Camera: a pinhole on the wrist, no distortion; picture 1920 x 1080 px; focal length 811.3 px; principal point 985.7 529.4 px. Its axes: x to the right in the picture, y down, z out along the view. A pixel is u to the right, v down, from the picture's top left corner.
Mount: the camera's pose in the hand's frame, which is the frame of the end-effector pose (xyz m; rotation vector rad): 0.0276 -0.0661 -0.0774 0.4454 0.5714 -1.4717
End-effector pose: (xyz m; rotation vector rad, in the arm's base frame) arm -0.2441 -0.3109 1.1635 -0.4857 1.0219 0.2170
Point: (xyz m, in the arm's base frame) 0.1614 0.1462 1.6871
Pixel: 34 27
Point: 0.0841 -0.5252 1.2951
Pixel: 1105 536
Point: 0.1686 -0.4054 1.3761
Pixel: 861 470
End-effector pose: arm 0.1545 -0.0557 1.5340 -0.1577 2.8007 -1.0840
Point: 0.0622 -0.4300 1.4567
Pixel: 778 718
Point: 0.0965 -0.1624 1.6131
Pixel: 996 754
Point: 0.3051 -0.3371 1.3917
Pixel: 500 162
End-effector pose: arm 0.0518 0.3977 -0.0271 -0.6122 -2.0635 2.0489
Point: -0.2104 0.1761 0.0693
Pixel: 574 704
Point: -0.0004 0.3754 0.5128
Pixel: 1708 273
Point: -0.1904 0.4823 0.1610
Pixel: outside the picture
